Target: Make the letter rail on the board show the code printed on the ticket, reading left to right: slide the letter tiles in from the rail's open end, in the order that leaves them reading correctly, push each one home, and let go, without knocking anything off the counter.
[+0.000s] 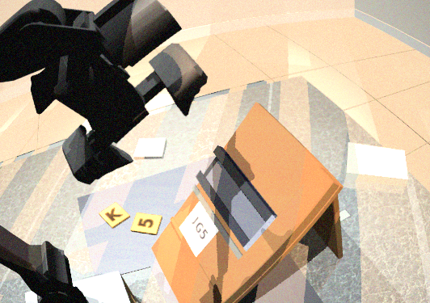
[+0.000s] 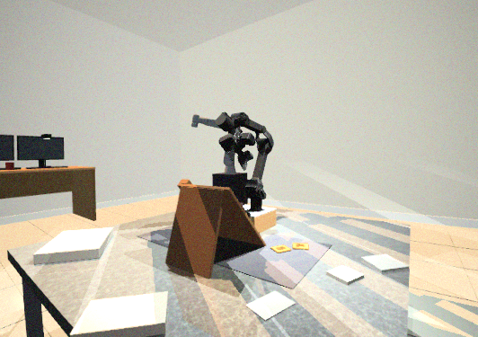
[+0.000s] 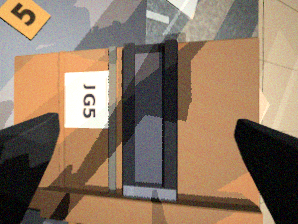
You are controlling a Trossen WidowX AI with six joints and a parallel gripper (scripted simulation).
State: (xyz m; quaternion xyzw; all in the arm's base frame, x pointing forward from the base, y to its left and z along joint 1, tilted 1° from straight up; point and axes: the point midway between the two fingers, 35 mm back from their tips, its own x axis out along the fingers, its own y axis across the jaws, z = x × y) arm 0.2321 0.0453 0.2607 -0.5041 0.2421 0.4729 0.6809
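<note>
The 5 tile is 3 cm behind my gripper tip, 17 cm to the left of it and 32 cm below it. Round my gripper tip: white ticket: 4 cm ahead, 2 cm to the left, 22 cm below; dark mat: 4 cm behind, 8 cm to the right, 32 cm below; white block: 53 cm ahead, 4 cm to the left, 31 cm below.
</note>
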